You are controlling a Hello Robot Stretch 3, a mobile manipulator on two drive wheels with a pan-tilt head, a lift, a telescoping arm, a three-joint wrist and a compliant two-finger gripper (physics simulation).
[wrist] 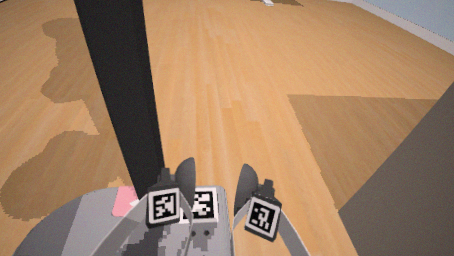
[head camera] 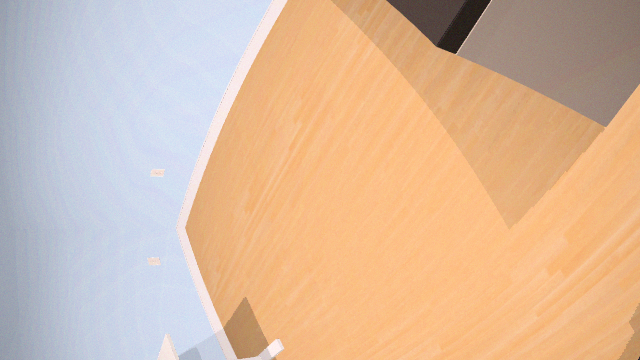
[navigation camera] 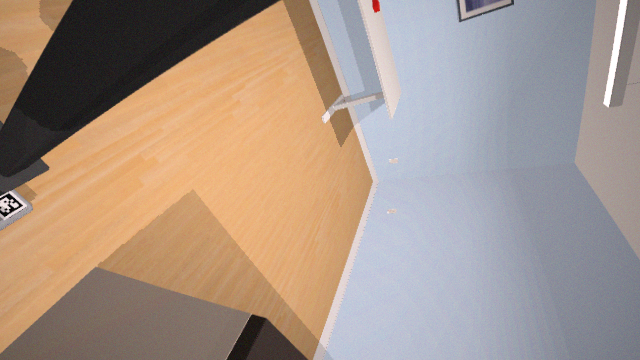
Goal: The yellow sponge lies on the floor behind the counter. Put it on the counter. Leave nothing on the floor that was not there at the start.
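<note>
The counter shows in part: a dark top and a grey side at the upper right of the head view, the same at the lower left of the navigation view, and a grey side at the right of the wrist view. My gripper is open and empty, over my own base at the bottom of the wrist view, with the counter's side to its right. The yellow sponge does not show in any of the three views.
My black mast stands left of the gripper. A white panel on a white foot stands near the blue wall. A framed picture hangs on the wall. Shadows fall on the wood floor.
</note>
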